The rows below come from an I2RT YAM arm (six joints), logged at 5 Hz.
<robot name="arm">
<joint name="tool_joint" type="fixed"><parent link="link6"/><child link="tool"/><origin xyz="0 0 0" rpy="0 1.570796 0"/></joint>
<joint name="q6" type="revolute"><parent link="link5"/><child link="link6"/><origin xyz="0.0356 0 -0.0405"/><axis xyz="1 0 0"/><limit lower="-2.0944" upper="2.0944"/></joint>
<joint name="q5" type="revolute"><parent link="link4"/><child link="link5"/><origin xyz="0.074 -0.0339 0.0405"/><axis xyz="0 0 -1"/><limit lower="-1.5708" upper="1.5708"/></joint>
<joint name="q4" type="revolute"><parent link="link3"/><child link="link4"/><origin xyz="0.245 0.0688 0.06"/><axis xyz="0 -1 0"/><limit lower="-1.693" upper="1.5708"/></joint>
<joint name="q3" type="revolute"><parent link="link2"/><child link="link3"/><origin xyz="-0.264 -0.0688 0"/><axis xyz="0 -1 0"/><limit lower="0" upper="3.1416"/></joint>
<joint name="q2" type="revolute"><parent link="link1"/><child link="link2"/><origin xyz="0.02 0.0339 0.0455"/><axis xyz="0 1 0"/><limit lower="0" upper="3.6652"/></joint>
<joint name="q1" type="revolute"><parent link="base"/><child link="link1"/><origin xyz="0 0 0.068"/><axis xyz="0 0 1"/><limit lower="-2.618" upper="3.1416"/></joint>
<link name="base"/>
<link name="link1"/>
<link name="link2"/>
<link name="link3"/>
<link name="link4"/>
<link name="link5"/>
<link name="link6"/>
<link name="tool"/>
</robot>
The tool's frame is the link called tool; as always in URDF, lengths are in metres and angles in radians.
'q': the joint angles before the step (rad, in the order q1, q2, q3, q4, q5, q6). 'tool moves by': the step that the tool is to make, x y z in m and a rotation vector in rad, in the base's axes. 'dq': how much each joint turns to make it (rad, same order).
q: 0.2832 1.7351 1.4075 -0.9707 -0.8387 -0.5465
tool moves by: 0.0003 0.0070 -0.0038 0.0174 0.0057 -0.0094
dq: 0.0187 0.0001 -0.0199 0.0557 -0.0095 0.0483
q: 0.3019 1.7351 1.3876 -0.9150 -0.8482 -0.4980
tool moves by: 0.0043 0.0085 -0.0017 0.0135 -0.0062 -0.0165
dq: 0.0196 0.0103 -0.0013 0.0643 0.0015 0.0570
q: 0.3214 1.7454 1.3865 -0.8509 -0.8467 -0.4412
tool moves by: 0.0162 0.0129 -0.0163 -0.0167 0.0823 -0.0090
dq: 0.0192 0.1002 0.0647 -0.0137 -0.0010 0.0456
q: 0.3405 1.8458 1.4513 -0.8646 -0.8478 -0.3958
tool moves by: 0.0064 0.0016 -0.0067 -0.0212 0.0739 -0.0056
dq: -0.0019 0.0529 0.0499 -0.0682 -0.0034 0.0073
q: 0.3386 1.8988 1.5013 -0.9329 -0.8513 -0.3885
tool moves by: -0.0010 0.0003 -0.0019 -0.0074 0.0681 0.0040
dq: 0.0006 0.0220 0.0257 -0.0705 -0.0160 -0.0001
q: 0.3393 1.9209 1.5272 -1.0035 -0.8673 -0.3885
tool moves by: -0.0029 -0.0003 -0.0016 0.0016 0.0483 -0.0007
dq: 0.0008 0.0050 0.0010 -0.0360 -0.0172 0.0065
